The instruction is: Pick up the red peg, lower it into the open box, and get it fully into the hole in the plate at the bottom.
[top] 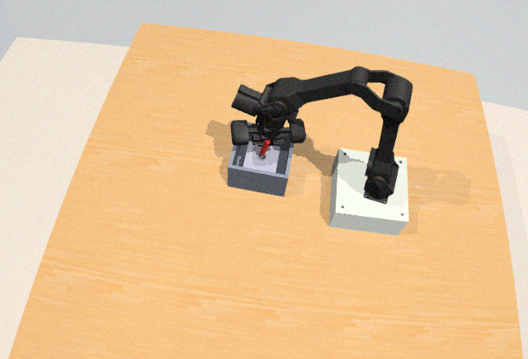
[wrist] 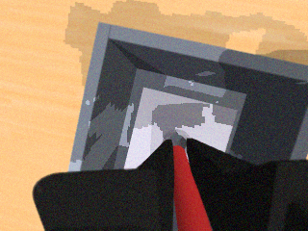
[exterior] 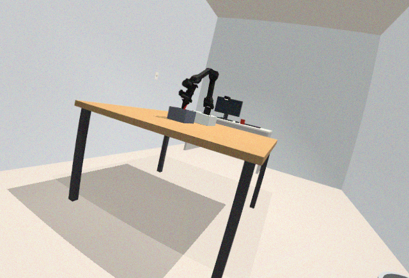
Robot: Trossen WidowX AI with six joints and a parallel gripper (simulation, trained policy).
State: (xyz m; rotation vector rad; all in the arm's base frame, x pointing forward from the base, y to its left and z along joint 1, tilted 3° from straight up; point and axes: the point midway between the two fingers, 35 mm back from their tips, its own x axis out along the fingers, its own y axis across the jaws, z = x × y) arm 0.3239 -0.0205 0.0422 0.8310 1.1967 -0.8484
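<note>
Now: gripper tip 1 cm past the red peg, 2 cm to the right of it and 2 cm below it. Round my gripper tip: pale plate (1 cm to the left, 5 cm below); grey box (1 cm to the left, 7 cm below).
</note>
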